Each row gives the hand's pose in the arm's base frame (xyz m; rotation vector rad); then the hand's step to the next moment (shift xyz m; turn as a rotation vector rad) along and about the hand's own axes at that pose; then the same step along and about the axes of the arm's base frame.
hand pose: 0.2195 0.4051 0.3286 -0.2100 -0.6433 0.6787
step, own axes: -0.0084 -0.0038 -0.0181 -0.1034 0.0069 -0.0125
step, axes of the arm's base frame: 0.0081 -0.0079 -0.0169 -0.0574 -0.0608 -0.0625
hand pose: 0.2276 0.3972 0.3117 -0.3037 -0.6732 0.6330
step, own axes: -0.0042 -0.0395 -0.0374 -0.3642 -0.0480 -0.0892
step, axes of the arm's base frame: 0.0397 -0.0355 -0.0120 -0.1404 -0.2728 -0.2209
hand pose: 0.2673 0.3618 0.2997 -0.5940 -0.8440 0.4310
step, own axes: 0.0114 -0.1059 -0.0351 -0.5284 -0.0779 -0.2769
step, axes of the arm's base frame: 0.0475 -0.0847 0.0561 -0.0856 -0.4483 -0.3920
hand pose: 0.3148 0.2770 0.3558 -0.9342 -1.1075 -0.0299
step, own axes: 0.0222 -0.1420 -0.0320 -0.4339 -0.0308 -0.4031
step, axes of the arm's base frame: -0.0297 -0.1019 0.1021 0.0760 -0.4620 -0.3640
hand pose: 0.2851 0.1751 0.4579 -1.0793 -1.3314 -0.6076
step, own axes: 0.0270 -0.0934 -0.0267 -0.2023 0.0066 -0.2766
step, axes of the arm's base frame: -0.0632 -0.0571 0.0540 0.0946 -0.2846 -0.1660
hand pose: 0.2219 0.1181 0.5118 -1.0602 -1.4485 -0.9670
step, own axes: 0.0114 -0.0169 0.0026 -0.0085 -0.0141 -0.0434
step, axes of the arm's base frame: -0.0176 -0.0010 0.0106 -0.0010 -0.0463 -0.0034
